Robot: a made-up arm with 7 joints.
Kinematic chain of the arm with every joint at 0, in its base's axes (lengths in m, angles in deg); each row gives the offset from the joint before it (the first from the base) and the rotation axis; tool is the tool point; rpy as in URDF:
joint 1: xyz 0 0 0.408 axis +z
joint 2: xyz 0 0 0 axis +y
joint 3: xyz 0 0 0.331 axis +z
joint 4: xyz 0.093 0 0 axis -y
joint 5: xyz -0.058 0 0.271 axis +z
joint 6: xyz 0 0 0 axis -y
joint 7: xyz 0.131 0 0 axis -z
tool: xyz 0 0 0 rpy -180 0 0
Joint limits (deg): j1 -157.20..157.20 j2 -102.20..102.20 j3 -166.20..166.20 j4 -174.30..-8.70 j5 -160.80..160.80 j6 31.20..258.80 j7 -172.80..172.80
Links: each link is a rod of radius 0.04 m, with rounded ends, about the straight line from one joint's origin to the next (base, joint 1, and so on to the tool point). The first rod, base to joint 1, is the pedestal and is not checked.
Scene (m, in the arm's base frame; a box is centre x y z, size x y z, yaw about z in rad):
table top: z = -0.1
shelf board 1: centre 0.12 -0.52 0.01 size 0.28 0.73 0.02 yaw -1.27
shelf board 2: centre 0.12 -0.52 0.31 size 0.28 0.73 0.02 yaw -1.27
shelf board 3: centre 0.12 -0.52 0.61 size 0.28 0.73 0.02 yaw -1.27
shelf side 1: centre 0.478 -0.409 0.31 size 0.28 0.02 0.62 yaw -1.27
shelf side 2: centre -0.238 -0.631 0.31 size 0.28 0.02 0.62 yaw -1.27
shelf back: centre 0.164 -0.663 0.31 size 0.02 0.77 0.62 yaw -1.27
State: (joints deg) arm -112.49 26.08 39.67 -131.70 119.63 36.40 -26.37
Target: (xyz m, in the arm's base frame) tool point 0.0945 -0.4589 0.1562
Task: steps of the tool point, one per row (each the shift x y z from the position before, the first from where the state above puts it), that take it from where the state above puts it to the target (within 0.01 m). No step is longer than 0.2 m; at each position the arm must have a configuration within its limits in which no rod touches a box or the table.
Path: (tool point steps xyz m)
1: -0.0401 0.0324 0.0217
2: -0.0526 0.0443 0.0516
3: -0.0590 0.0588 0.0409
4: -0.0563 0.0580 0.0003
5: -0.0494 -0.0171 0.0014
6: -0.0379 -0.0366 -0.0470
7: 0.0024 -0.0434 -0.0965
8: 0.0556 -0.0144 -0.1311
9: 0.0867 0.0542 -0.1372
10: 0.0247 -0.0877 -0.0048
11: 0.0268 -0.0786 0.0048

